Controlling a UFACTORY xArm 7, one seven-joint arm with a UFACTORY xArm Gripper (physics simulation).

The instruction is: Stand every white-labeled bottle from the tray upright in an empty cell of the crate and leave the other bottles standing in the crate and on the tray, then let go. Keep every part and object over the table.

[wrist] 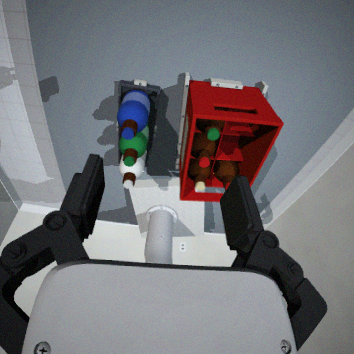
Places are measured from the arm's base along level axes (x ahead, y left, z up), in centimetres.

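Pixels of known places: gripper, between the fingertips: [167, 178]; arm's base, origin of its link: [161, 215].
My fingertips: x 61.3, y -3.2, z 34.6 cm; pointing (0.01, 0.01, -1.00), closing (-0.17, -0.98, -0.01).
Note:
Ahead of a thing's pixels: the offset from my fingertips to its top centre. "spot": to the spot under its first point.
The white-labeled bottle @(dz -26.5, dx -32.4, dy +11.6 cm) [131, 166], with a brown neck and white cap, stands at the near end of the dark tray @(spot: dz -42.0, dx -12.7, dy +4.2 cm) [155, 91]. A green-labeled bottle @(dz -26.5, dx -23.8, dy +10.1 cm) [133, 143] and a blue-labeled bottle @(dz -26.5, dx -15.5, dy +9.3 cm) [133, 115] stand behind it. The red crate @(dz -25.0, dx -23.4, dy -12.8 cm) [200, 101] is to the right. Its left column holds brown bottles with a green cap @(dz -26.2, dx -14.8, dy -9.1 cm) [213, 133], a red cap @(spot: dz -26.2, dx -22.9, dy -8.3 cm) [204, 162] and a cream cap @(spot: dz -26.2, dx -31.9, dy -8.5 cm) [200, 186]. Another brown bottle @(dz -26.2, dx -32.2, dy -16.7 cm) [227, 171] stands in the near right cell, its cap hidden by the right finger. The far and middle right cells look empty. My gripper [167, 178] is open, with nothing between its fingers, above the scene.
A light rail @(dz -39.5, dx -23.0, dy -2.9 cm) [183, 122] runs along the crate's left side. Light brackets sit at the far ends of the crate and the tray. A white base plate [190, 200] and the arm's pale column [160, 237] are at the near side. A wall outlet [183, 246] shows beside the column.

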